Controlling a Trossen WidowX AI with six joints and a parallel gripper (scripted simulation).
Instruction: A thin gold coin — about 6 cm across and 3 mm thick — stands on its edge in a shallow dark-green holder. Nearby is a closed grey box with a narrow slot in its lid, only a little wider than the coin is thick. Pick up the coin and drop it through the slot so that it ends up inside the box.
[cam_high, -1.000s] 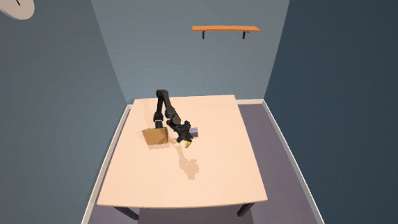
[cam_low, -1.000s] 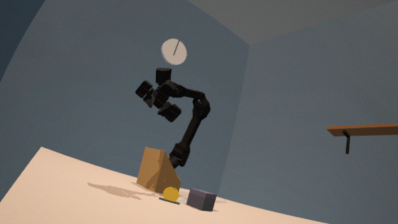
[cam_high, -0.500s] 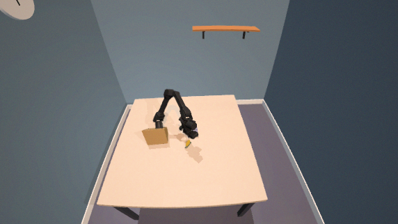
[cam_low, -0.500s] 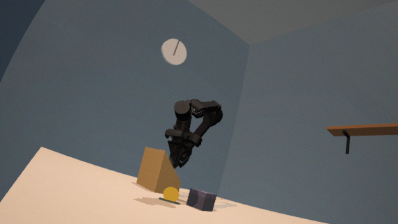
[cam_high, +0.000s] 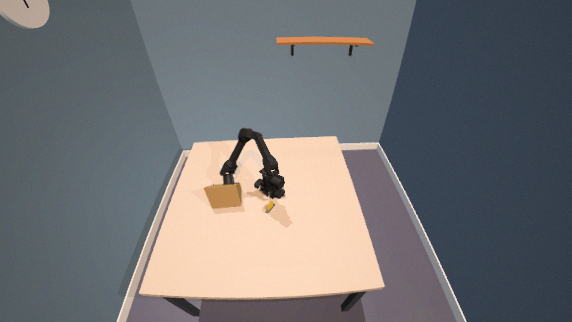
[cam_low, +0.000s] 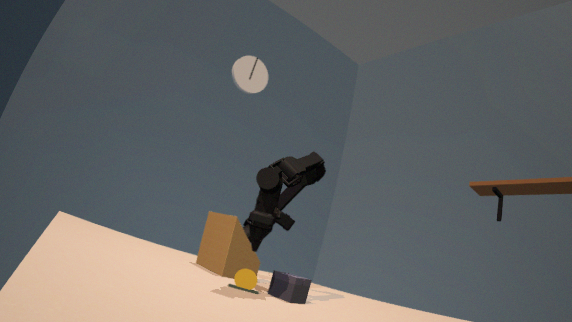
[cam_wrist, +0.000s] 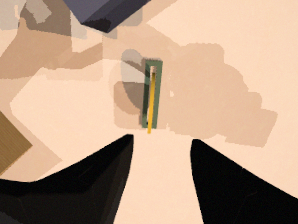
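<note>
The thin gold coin lies 9 cm below my gripper tip and 1 cm behind it.
</note>
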